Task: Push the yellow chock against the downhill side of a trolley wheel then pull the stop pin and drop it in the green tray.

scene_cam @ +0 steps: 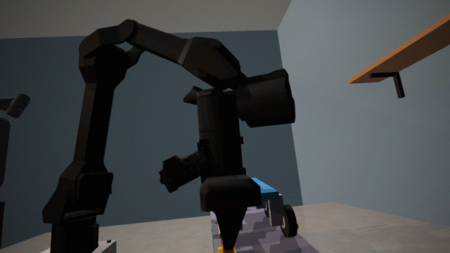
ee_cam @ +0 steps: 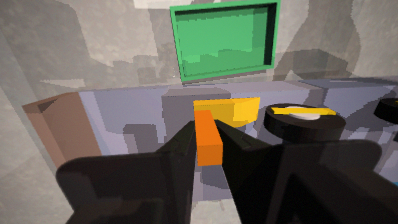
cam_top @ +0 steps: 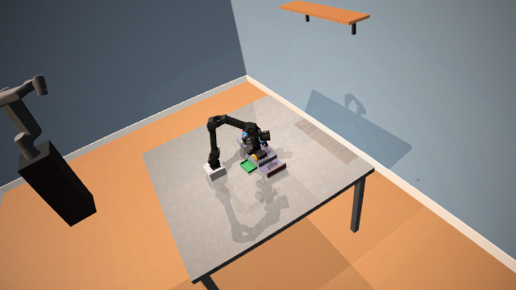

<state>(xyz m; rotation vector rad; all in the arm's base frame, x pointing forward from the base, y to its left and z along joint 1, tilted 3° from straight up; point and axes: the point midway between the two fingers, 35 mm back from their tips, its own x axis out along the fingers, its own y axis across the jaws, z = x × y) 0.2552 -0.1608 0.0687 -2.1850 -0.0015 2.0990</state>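
My gripper tip is now 6 cm short of the red-headed stop pin, 25 cm to the right of it and 5 cm below it. From my gripper tip the other things lie so: grey ramp: 7 cm ahead, 13 cm to the left, 4 cm below; yellow chock: 2 cm to the left, 1 cm below; blue-topped trolley: 7 cm ahead, 13 cm to the left, 3 cm above.
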